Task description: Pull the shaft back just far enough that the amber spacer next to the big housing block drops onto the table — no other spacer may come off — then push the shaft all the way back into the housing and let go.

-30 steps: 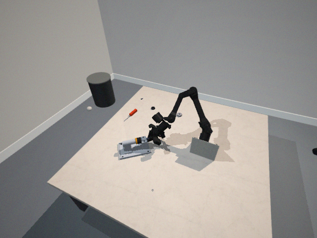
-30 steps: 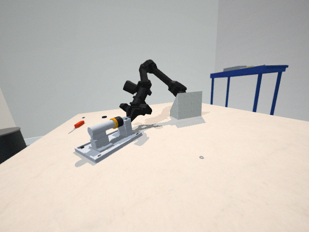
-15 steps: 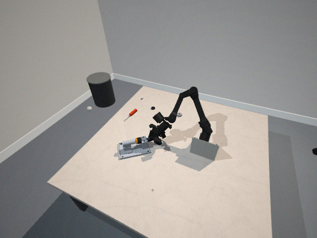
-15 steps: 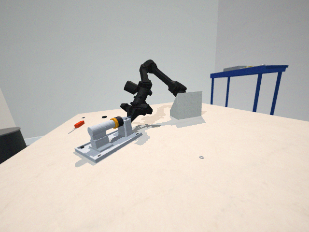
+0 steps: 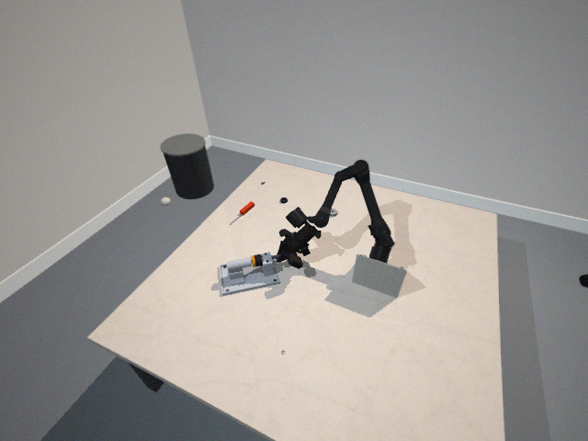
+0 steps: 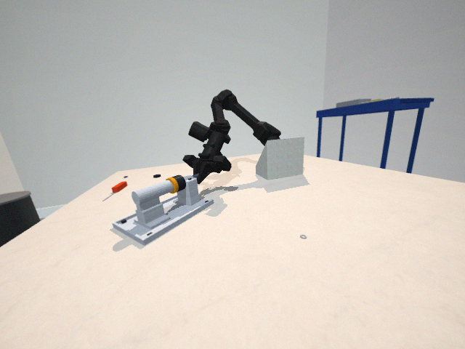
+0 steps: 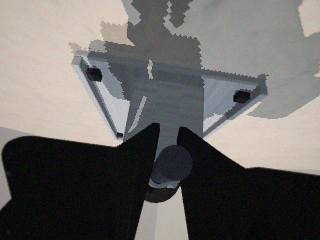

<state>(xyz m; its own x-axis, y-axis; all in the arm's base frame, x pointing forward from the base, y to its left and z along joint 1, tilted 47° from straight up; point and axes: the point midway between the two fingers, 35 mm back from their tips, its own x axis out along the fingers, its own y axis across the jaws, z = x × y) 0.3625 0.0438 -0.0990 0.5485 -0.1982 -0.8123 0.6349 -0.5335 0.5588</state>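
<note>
The thin dark shaft is 30 mm ahead of my gripper tip, 30 mm to the left of it and 20 mm above it. From my gripper tip the other things lie so: black spacer (60 mm ahead, 50 mm to the left, 20 mm above); then red-handled screwdriver (330 mm ahead, 240 mm to the right, 50 mm below); then amber spacer (70 mm ahead, 60 mm to the left, 20 mm above).
</note>
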